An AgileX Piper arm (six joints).
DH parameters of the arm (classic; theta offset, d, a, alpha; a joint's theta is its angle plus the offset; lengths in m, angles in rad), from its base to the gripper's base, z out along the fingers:
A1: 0 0.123 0 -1.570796
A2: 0.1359 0 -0.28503 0
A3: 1.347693 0 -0.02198 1.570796
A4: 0 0.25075 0 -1.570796
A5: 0 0 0 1.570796
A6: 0 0.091 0 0
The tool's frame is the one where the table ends.
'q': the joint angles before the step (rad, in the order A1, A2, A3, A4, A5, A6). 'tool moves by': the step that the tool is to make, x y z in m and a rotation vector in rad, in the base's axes. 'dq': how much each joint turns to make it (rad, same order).
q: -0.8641 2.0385 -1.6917 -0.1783 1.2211 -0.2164
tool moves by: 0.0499 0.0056 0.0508 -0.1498 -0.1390 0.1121
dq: 0.0924 0.0296 -0.2373 0.0032 -0.0001 -0.0211
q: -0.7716 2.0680 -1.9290 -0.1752 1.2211 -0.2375
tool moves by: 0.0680 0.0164 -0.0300 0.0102 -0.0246 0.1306
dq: 0.1168 0.1784 -0.1927 0.0286 -0.0001 -0.0160
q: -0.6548 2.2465 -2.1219 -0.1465 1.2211 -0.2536
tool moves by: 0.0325 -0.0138 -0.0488 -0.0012 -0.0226 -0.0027
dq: 0.0160 0.1840 -0.1520 0.0038 -0.0476 0.0269
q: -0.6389 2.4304 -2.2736 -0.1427 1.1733 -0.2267
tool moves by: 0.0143 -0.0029 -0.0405 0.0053 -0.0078 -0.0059
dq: 0.0111 0.0928 -0.0227 -0.0015 -0.0702 0.0290
